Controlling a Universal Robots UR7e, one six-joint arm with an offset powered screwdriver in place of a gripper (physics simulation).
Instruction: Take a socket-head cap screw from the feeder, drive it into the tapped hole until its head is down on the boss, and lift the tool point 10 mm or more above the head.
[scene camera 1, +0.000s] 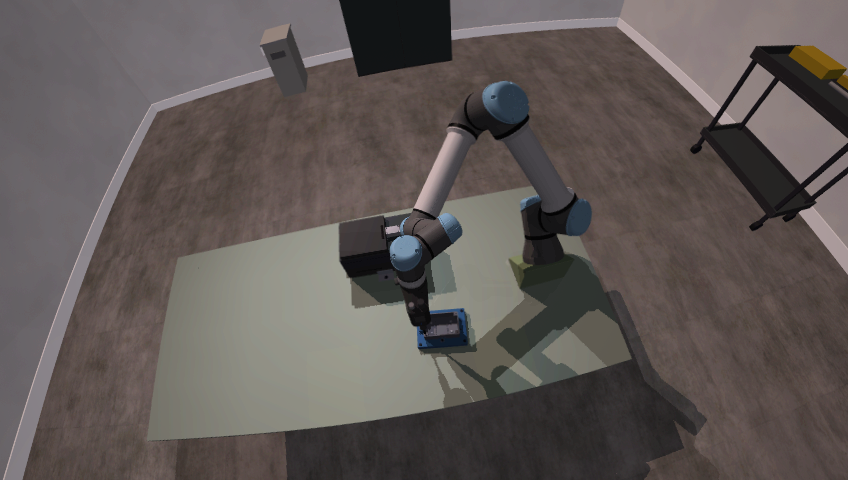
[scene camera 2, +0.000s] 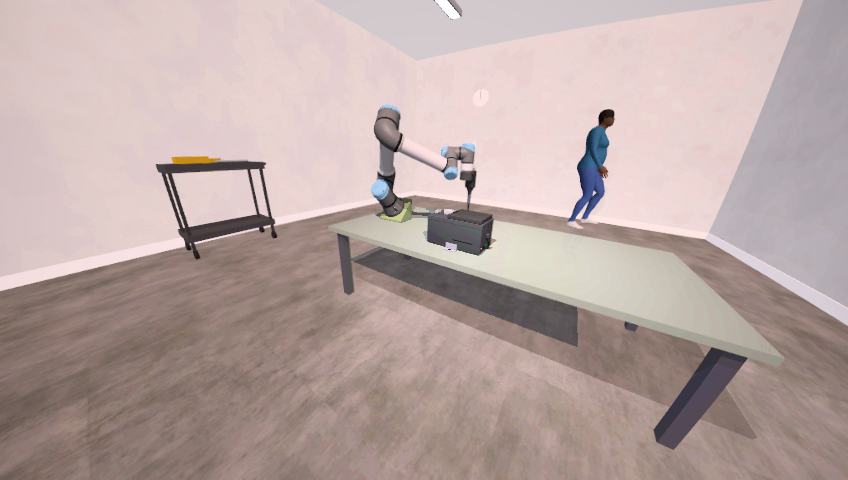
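My screwdriver (scene camera 1: 423, 328) (scene camera 2: 468, 207) points down over the left end of the grey open housing (scene camera 1: 445, 324), which sits on a blue fixture plate (scene camera 1: 442, 344). Its tip is at or close above the housing's left edge in scene camera 1; the exact gap cannot be told. In scene camera 2 the black feeder (scene camera 2: 455, 233) hides the housing and the ground below the tip. The feeder (scene camera 1: 364, 240) stands behind and to the left of the housing in scene camera 1. The screw, its head, the tapped hole and the boss are too small or hidden to make out.
The pale green table (scene camera 1: 249, 356) (scene camera 2: 601, 270) carries the arm's yellow-green base wedge (scene camera 1: 538, 273) (scene camera 2: 397, 212). A dark cart (scene camera 1: 737, 124) (scene camera 2: 211, 167) with yellow boxes (scene camera 1: 818, 62) (scene camera 2: 190, 159) stands apart from the table. A person (scene camera 2: 593, 160) is beyond the table.
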